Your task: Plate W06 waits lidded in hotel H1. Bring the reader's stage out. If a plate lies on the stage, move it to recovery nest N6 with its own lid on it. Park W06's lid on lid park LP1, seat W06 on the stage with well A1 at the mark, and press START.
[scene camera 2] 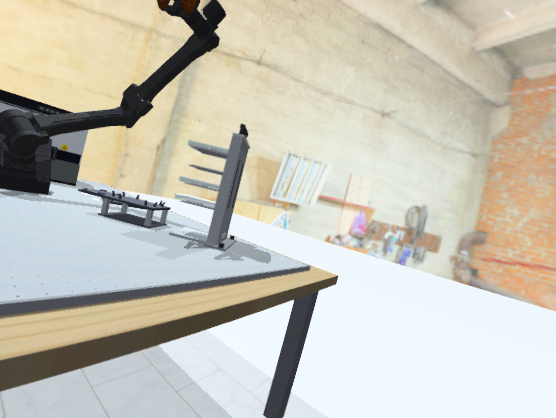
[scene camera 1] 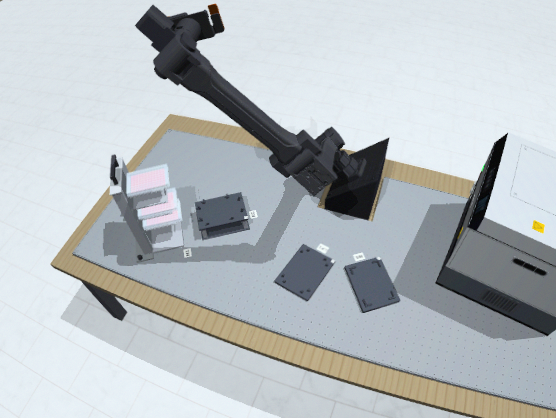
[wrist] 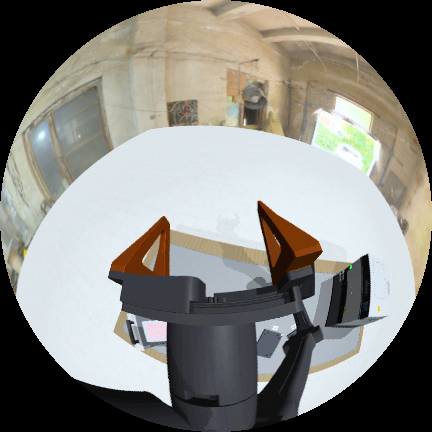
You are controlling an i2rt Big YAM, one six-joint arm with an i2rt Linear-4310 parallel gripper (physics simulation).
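Frame: origin at the arm's base, x right, y ahead, z up, level; centimetres.
Where they show: gripper, between the fingertips: (scene camera 1: 198,12) (wrist: 209,212); arm's base, origin of its link: (scene camera 2: 18,158) (scene camera 1: 350,173).
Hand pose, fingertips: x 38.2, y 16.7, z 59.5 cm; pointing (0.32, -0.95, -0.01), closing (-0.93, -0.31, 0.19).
Each offset is from my fingertips to the top centre of the thing. "spot": to the spot under its first point.
My gripper (scene camera 1: 215,19) (scene camera 2: 176,4) (wrist: 209,212) is open and empty, high above and beyond the table's far edge, away from the plates. Hotel H1 (scene camera 1: 131,222) (scene camera 2: 230,190) stands at the table's left end. Pink plates sit on its shelves: a top plate @[dx +13.6, dy +22.1, dz -41.7 cm] (scene camera 1: 148,180) (wrist: 156,331) and more below; which is W06 I cannot tell. The reader @[dx -96.9, dy -5.3, dz -33.8 cm] (scene camera 1: 530,250) (scene camera 2: 70,167) (wrist: 347,295) is at the right; no extended stage shows. Two flat dark nests, one pinned @[dx -34.8, dy +19.7, dz -67.1 cm] (scene camera 1: 304,272) (wrist: 270,342) and one with corner brackets @[spot: dx -55.7, dy +17.7, dz -68.0 cm] (scene camera 1: 372,285), lie mid-table; their labels are too small to read.
A raised dark pinned stand (scene camera 1: 221,211) (scene camera 2: 132,201) stands between the hotel and the arm's base (scene camera 1: 355,192) (scene camera 2: 22,175). The arm reaches up and left from the base at the table's far edge. The wooden table rim (scene camera 1: 280,350) (scene camera 2: 200,320) runs along the near side.
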